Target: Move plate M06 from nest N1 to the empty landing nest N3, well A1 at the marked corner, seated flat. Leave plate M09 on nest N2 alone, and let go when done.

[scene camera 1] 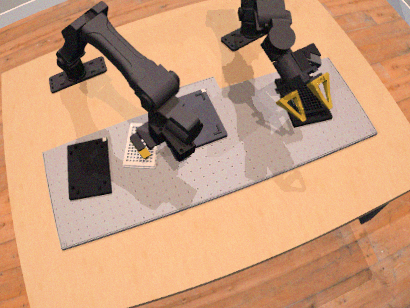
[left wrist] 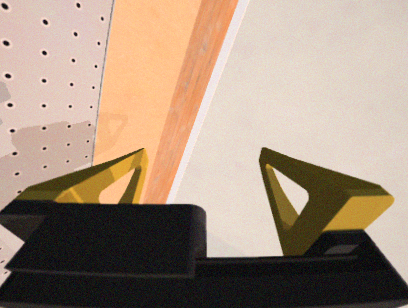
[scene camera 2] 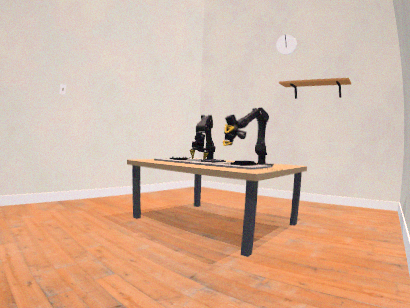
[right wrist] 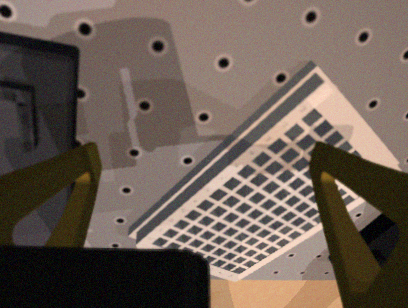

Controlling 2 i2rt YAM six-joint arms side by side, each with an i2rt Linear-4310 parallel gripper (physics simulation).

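Observation:
A white well plate (scene camera 1: 133,159) (right wrist: 250,200) lies on the grey perforated board, off any nest, between a black nest (scene camera 1: 90,170) and a dark grey nest (scene camera 1: 212,117) (right wrist: 55,110). Neither nest shows a plate; an arm hides part of the grey one. A black well plate (scene camera 1: 312,103) sits on a black nest (scene camera 1: 315,120) at the right of scene camera 1. Plate and nest labels cannot be read. My right gripper (right wrist: 205,153) (scene camera 2: 199,157) is open, low beside and partly over the white plate. My left gripper (scene camera 1: 317,114) (left wrist: 203,154) (scene camera 2: 228,136) is open and empty, high above the black plate.
The perforated board (scene camera 1: 220,175) (left wrist: 30,115) lies on the wooden table (scene camera 1: 200,240) (scene camera 2: 215,170). White marks show at a corner of the left black nest and of the dark grey nest. Both arm bases stand behind the board.

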